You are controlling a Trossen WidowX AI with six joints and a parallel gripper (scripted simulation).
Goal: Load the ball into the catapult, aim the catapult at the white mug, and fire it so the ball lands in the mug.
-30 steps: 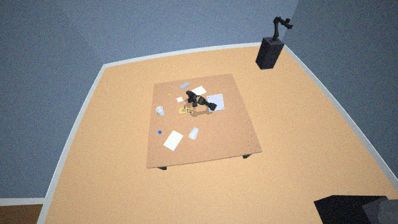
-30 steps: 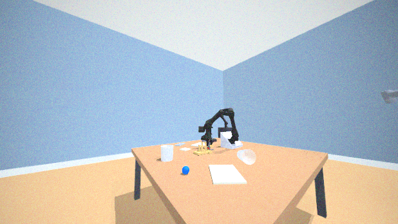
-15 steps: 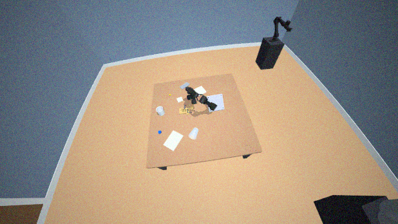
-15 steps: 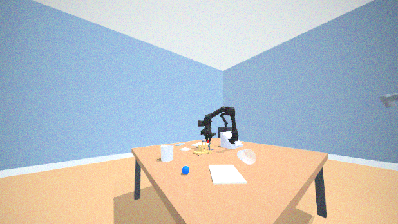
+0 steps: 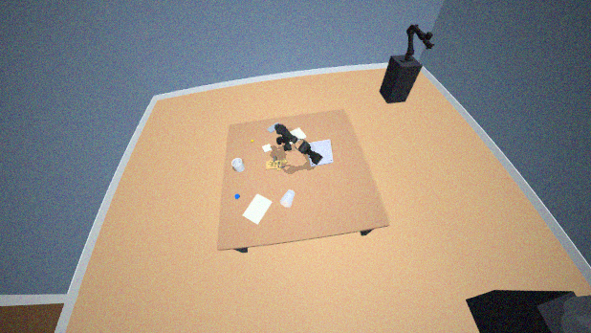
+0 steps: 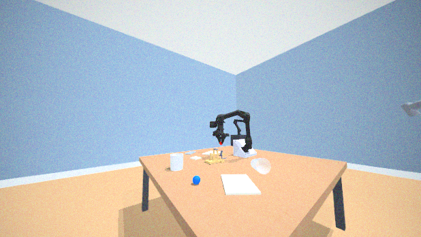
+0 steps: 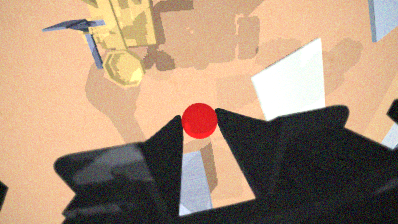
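My gripper tip is 110 mm short of the catapult, 100 mm to the right of it and 80 mm above it. Round my gripper tip: grey block (400 mm to the right, 130 mm below, 110 mm ahead); then red ball (10 mm above); then small white card (200 mm ahead, 130 mm to the right, 130 mm below).
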